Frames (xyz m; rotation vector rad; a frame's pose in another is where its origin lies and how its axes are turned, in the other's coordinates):
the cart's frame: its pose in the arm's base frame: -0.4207 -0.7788 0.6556 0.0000 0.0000 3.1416
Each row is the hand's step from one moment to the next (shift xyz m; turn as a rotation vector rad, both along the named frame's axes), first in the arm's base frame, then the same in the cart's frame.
Working: the arm's base frame: its pose in the cart's frame: -0.4207 -0.7788 -0.6556 0.0000 0.0000 3.1416

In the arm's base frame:
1: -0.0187 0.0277 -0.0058 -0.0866 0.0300 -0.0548
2: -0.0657 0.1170 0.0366 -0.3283 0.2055 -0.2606
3: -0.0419 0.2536 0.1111 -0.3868 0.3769 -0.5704
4: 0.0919 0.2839 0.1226 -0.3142 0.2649 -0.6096
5: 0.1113 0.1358 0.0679 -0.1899 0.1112 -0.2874
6: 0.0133 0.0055 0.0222 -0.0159 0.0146 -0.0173
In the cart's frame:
1: 0.0187 -0.0277 -0.0058 0.0866 -0.0300 -0.0548
2: 0.0657 -0.1170 0.0366 0.3283 -0.2055 -0.2606
3: 0.0419 -0.2536 0.1111 0.3868 -0.3769 -0.5704
4: -0.0919 -0.2839 0.1226 0.3142 -0.2649 -0.6096
5: -0.1113 -0.1358 0.0679 0.1899 -0.1112 -0.2874
6: -0.0133 -0.0055 0.0222 0.0159 -0.0146 -0.0173

